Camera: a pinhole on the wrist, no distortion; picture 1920 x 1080 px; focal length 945.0 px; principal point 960.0 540.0 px. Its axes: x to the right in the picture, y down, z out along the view. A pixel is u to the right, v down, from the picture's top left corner.
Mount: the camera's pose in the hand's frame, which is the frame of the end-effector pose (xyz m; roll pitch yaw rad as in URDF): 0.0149 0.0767 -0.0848 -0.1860 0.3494 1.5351
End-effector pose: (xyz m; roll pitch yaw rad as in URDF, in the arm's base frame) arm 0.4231 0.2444 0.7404 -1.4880 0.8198 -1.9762
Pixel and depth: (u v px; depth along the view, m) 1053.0 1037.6 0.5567
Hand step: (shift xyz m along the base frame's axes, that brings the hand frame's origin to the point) 0.5326 0.2674 0.0780
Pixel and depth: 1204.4 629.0 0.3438
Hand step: 0.2958 0.1343 -0.1237
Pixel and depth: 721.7 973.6 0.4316
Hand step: 0.3943 0.0944 0.1272
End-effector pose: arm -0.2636 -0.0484 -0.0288 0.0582 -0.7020 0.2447
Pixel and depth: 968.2 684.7 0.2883
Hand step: -0.2128 0.1182 0.0891
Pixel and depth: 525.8 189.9 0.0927
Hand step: -0.0092 0.0679 0.0395
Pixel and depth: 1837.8 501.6 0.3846
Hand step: -0.2616 0.4858 0.1235
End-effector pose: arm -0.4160 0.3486 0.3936 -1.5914 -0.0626 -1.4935
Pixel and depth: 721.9 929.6 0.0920
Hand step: -0.0029 0.0336 -0.0877
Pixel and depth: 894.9 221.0 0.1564
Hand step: 0.0734 -0.0416 -0.1204
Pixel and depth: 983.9 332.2 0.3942
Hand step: 0.2889 -0.0245 -0.2271
